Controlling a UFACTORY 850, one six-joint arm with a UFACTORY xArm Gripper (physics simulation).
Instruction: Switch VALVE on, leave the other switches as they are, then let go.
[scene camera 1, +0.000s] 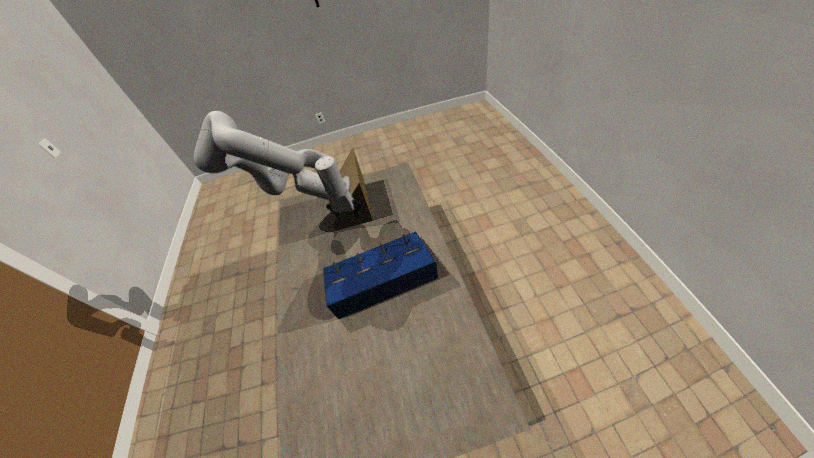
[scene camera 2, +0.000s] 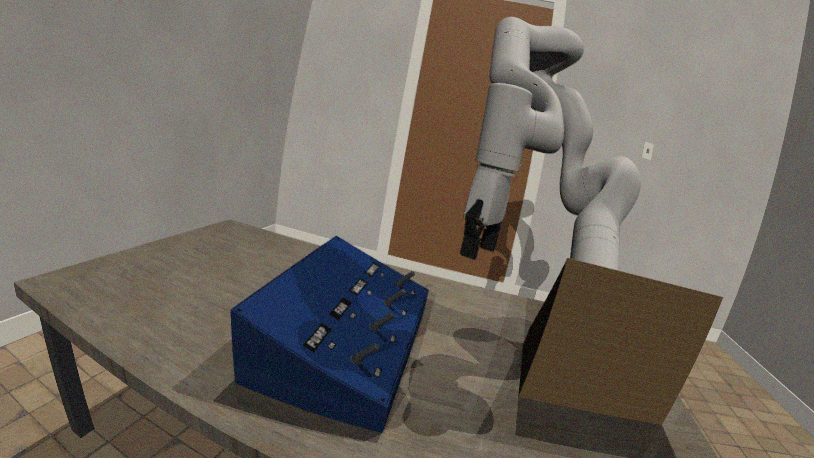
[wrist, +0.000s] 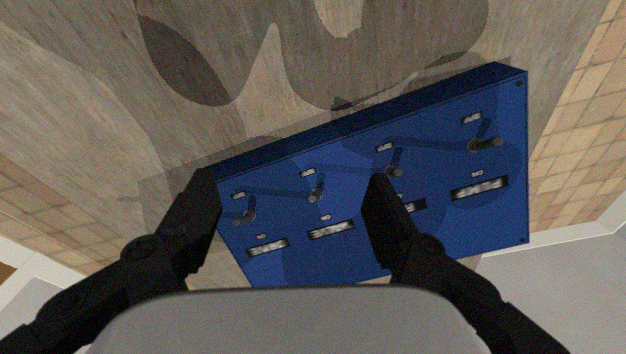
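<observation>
There's a blue switch panel here, and what the wrist camera has at (wrist: 474, 202) is the same spot on it as (scene camera 2: 307, 327).
</observation>
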